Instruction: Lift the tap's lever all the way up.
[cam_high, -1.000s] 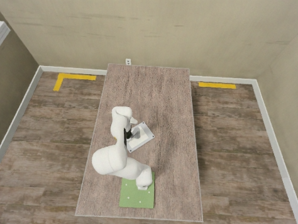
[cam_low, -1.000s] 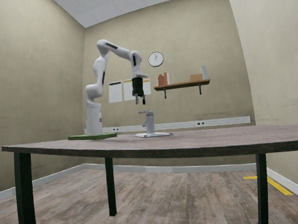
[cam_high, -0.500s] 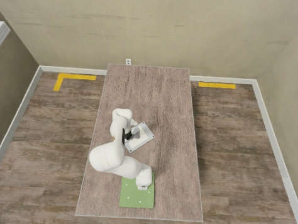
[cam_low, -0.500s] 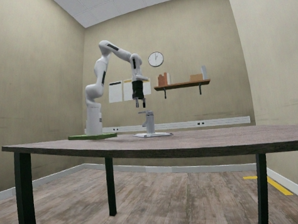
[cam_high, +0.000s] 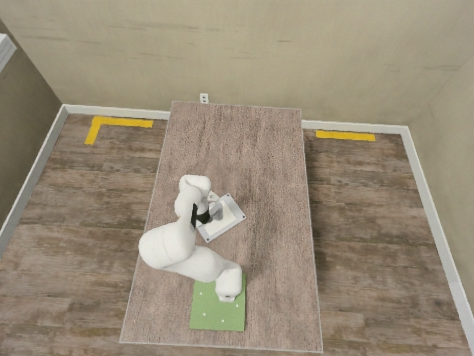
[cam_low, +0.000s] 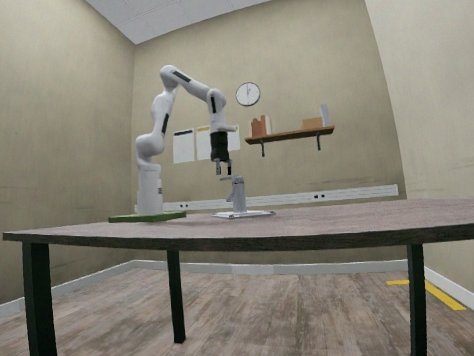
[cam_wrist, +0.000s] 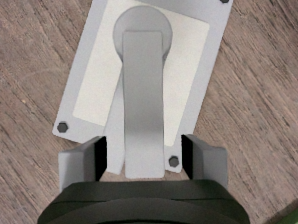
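My hand is 3 cm short of the flat lever, 2 cm to the left of it and 3 cm above it. Round my hand: grey tap: 5 cm ahead, 3 cm to the right, 8 cm below.
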